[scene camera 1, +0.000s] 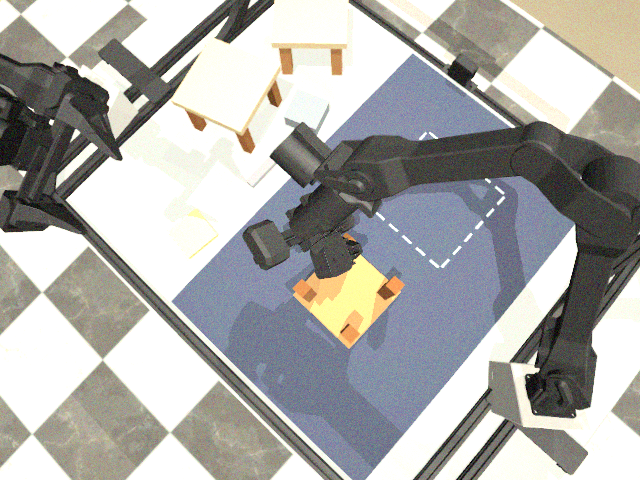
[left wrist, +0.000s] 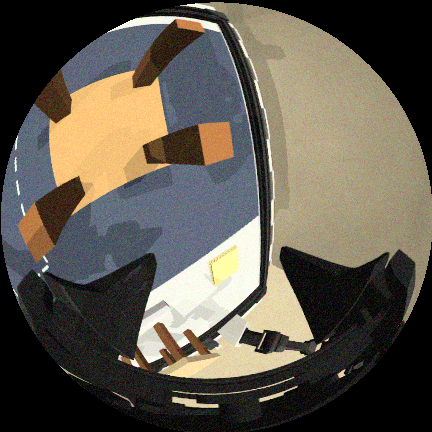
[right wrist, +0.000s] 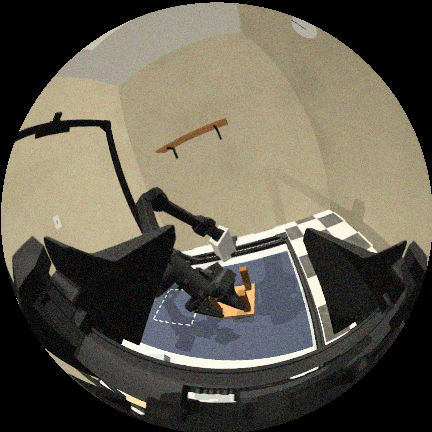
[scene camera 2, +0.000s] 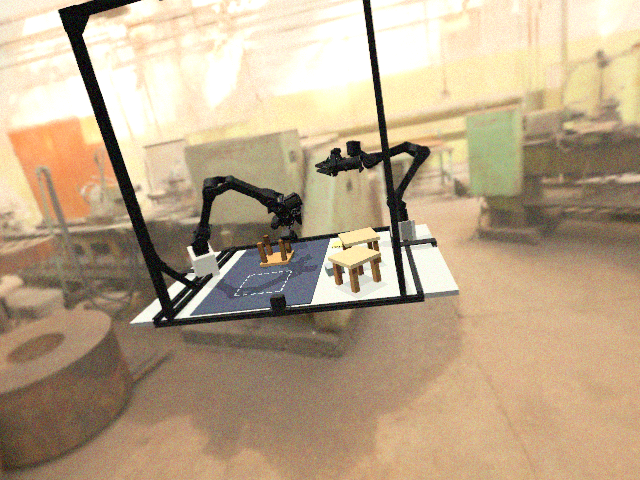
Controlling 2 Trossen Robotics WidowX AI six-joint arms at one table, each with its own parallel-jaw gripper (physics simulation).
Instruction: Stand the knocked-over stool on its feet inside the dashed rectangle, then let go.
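Places are measured from the left arm's base along level axes (x ahead, y left, z up), in metres.
Pixels of known places: left gripper, fingertip midpoint: (left wrist: 218, 257) (right wrist: 232, 312) (scene camera 2: 299, 232); right gripper, fingertip midpoint: (scene camera 1: 101, 197) (right wrist: 243, 233) (scene camera 2: 315, 168); left arm's base at its link origin: (scene camera 1: 549, 396) (right wrist: 217, 234) (scene camera 2: 200, 250); right arm's base at its link origin: (left wrist: 242, 335) (scene camera 2: 401, 222).
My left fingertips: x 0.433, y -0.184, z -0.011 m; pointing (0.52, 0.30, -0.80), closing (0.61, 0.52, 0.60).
Ahead of a thing's pixels: the offset from my left fingertips to its top centre. "*": to the spot under its first point. Level surfaces: height alone.
The orange-tan stool @(dx -0.119, dy +0.046, dz +0.000 m) (scene camera 1: 347, 304) (scene camera 2: 276, 261) (left wrist: 107, 125) lies upside down on the blue mat, seat down and legs pointing up. It is outside the dashed rectangle (scene camera 1: 440, 266) (scene camera 2: 235, 295), which is partly hidden by the left arm in scene camera 1. My left gripper (left wrist: 218, 257) (right wrist: 232, 312) is open and empty, above and beside the stool; its fingertips are hidden in scene camera 1. In the left wrist view the stool's legs stand beyond the fingers, not between them. My right gripper (scene camera 1: 101, 195) (scene camera 2: 317, 168) (right wrist: 243, 233) is open and empty, raised high away from the stool.
Two upright stools @(dx +0.132, dy -0.301, dz -0.002 m) (scene camera 1: 227, 85) @(dx -0.006, dy -0.465, dz -0.005 m) (scene camera 1: 310, 23) stand on the white table beside the mat @(dz -0.114 m) (scene camera 1: 413, 77). A pale blue block @(dx -0.010, dy -0.304, dz -0.084 m) (scene camera 1: 306, 105), a yellow square @(* dx +0.176, dy -0.034, dz -0.109 m) (scene camera 1: 195, 237) (left wrist: 225, 265) and a thin pale bar @(dx +0.057, dy -0.189, dz -0.103 m) (scene camera 1: 258, 175) lie near them. A black frame edges the table.
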